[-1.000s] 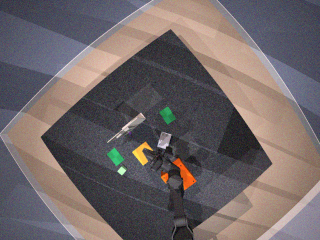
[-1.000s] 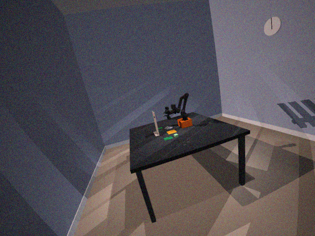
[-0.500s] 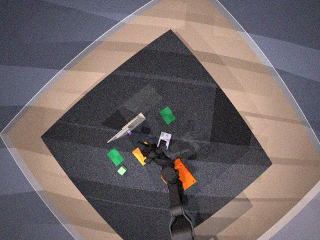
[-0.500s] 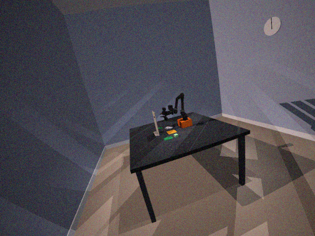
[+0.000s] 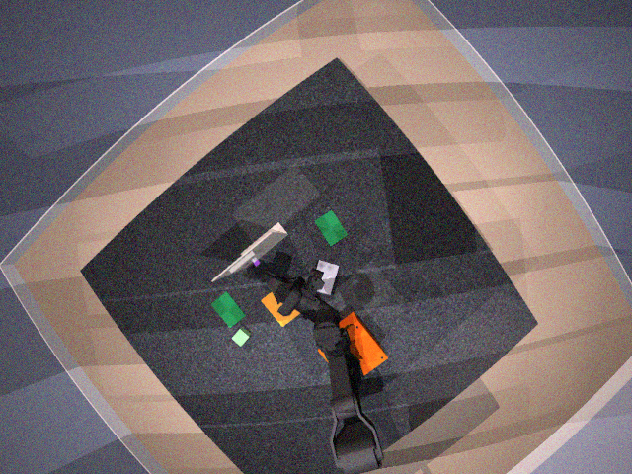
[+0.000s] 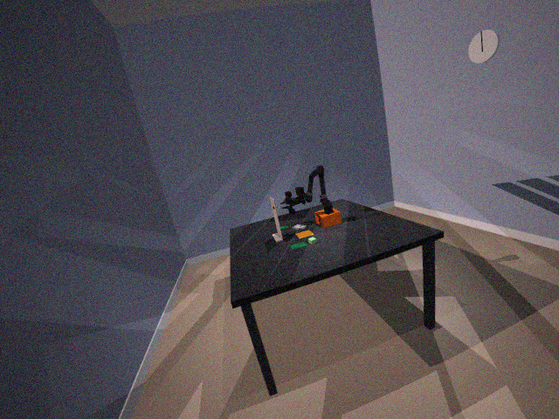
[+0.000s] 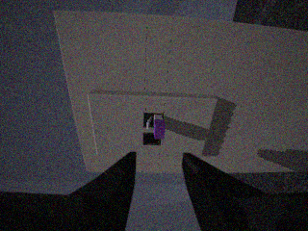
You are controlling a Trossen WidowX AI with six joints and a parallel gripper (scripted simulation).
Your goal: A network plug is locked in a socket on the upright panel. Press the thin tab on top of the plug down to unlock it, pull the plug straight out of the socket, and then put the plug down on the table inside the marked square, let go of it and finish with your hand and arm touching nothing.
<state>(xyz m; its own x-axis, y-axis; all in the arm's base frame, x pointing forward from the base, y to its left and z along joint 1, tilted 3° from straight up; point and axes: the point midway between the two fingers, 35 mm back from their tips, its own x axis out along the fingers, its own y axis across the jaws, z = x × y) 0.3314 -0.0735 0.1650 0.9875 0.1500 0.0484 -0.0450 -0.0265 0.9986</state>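
Now: the network plug 50 mm ahead of my gripper tip and 10 mm to the right of it. Round my gripper tip: light green cube 80 mm behind, 280 mm to the left, 240 mm below; then orange marked square 110 mm behind, 90 mm to the left, 250 mm below; then upright panel 70 mm ahead, 100 mm below.
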